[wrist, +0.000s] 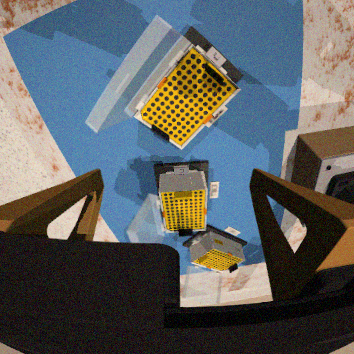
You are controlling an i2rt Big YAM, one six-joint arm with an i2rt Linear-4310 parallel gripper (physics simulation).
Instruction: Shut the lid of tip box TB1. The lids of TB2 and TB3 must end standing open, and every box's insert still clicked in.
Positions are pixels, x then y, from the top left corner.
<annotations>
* my gripper: 176, 176
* clear lid: 202, 285
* clear lid: 146, 226
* clear lid: 157, 49
</annotations>
